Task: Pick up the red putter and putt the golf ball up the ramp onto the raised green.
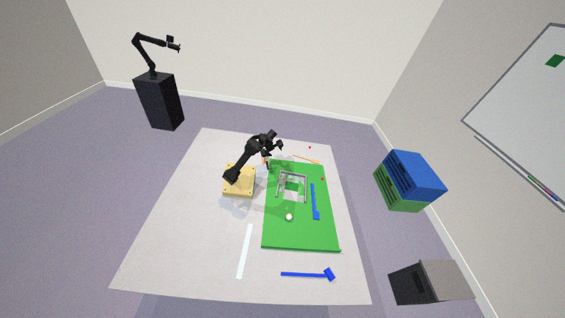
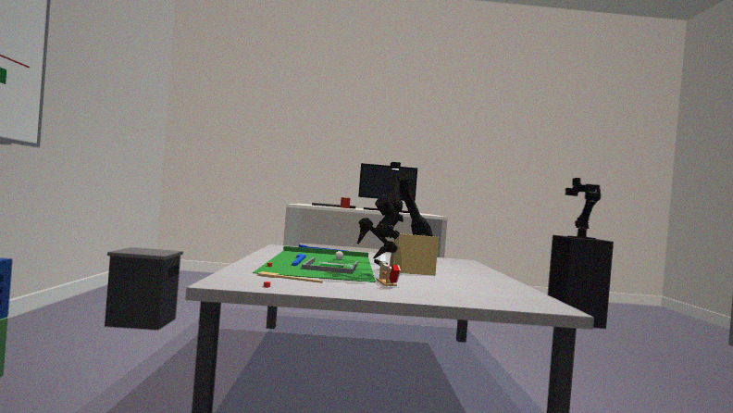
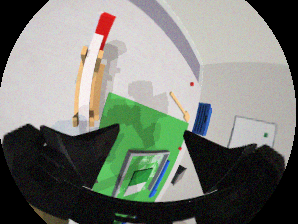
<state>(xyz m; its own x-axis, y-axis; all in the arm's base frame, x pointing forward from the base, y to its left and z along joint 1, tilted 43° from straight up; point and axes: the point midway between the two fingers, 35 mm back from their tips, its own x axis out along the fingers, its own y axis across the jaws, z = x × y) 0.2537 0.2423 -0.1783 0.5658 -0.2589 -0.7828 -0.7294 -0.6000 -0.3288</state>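
Right now the red putter is 90 mm behind my gripper tip, 60 mm below it and 10 mm to the left of it. Also, from my gripper tip: golf ball: 490 mm to the right, 140 mm ahead, 90 mm below; green mat: 320 mm to the right, 210 mm ahead, 110 mm below; wooden stick: 300 mm ahead, 110 mm below, 100 mm to the left.
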